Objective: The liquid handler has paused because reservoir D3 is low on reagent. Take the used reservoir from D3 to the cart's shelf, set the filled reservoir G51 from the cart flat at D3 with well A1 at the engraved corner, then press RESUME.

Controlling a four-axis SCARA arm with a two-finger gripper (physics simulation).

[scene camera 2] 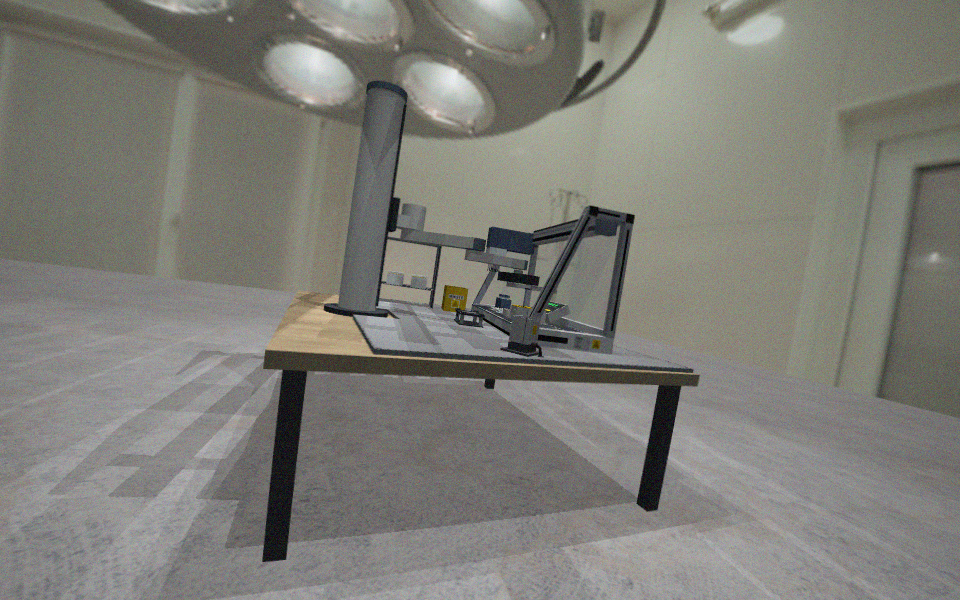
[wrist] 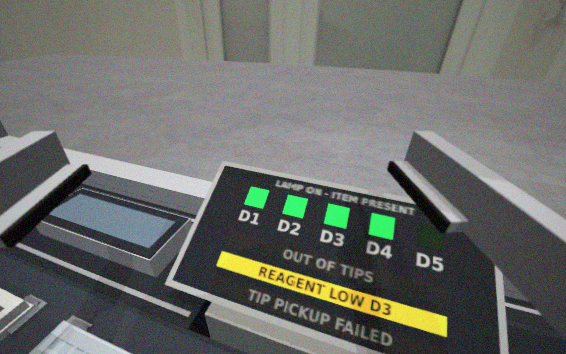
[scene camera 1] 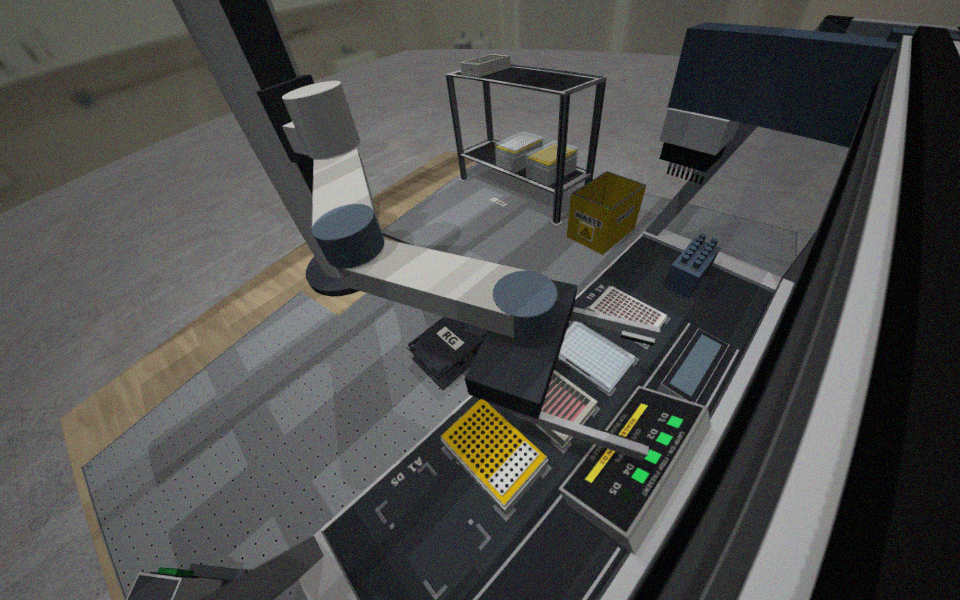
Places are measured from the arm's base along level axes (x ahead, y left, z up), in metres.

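Pixels of known places: gripper, fingertip midpoint: [wrist: 245, 150] [scene camera 1: 652, 387]; arm's base, link origin: [scene camera 2: 356, 313].
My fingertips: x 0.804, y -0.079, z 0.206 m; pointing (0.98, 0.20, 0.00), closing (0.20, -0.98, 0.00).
Ahead of a thing's pixels: the offset from my fingertips to its middle. "*": to the spot under its first point.
My gripper [scene camera 1: 649, 393] [wrist: 245, 150] is open and empty, its two fingers wide apart above the deck near the status panel {* dx +0.021, dy -0.063, dz -0.068 m} [scene camera 1: 637, 459] [wrist: 320, 260]. The panel shows REAGENT LOW D3, with lamps D1 to D4 green and D5 dark. The used reservoir {dx -0.123, dy -0.022, dz -0.126 m} [scene camera 1: 570, 404], with reddish troughs, sits at D3, partly hidden under the hand and one finger. The cart {dx -0.560, dy +0.637, dz -0.015 m} [scene camera 1: 562, 152] stands at the back in scene camera 1. A pale open tray {dx -0.686, dy +0.668, dz +0.173 m} [scene camera 1: 484, 65] lies on its top board; no G51 label is readable. No RESUME lettering is readable.
A yellow-and-white tip rack {dx -0.147, dy -0.144, dz -0.109 m} [scene camera 1: 493, 452] is beside D3, a pale plate {dx -0.099, dy +0.100, dz -0.135 m} [scene camera 1: 598, 353] on the other side. A red-welled plate {dx -0.075, dy +0.221, dz -0.135 m} [scene camera 1: 630, 307], blue tube block {* dx +0.003, dy +0.344, dz -0.069 m} [scene camera 1: 693, 265], yellow waste bin {dx -0.235, dy +0.530, dz -0.125 m} [scene camera 1: 605, 215], black RG item {dx -0.347, dy -0.001, dz -0.165 m} [scene camera 1: 444, 352] and overhead pipette head {dx -0.072, dy +0.423, dz +0.160 m} [scene camera 1: 697, 134] stand around.
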